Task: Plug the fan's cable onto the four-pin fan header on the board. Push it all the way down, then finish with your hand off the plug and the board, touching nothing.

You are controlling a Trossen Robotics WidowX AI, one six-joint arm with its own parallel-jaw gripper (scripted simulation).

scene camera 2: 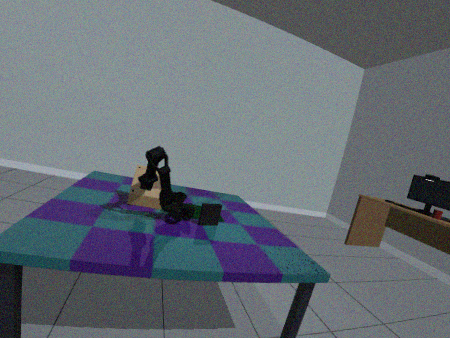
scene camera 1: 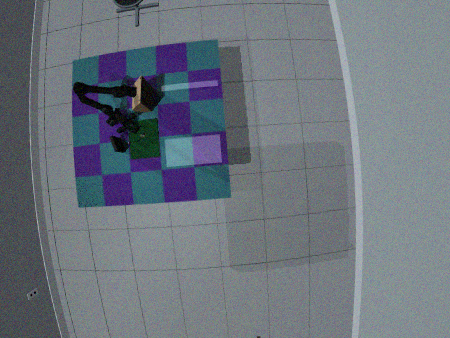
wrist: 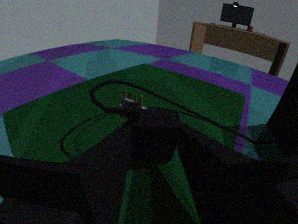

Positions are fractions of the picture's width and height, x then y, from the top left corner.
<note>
I see my gripper (wrist: 0.52, 0.57), a dark plug (wrist: 0.53, 0.59) and a green board (scene camera 1: 0.33, 0.43).
The green board also shows in the wrist view (wrist: 0.20, 0.57).
</note>
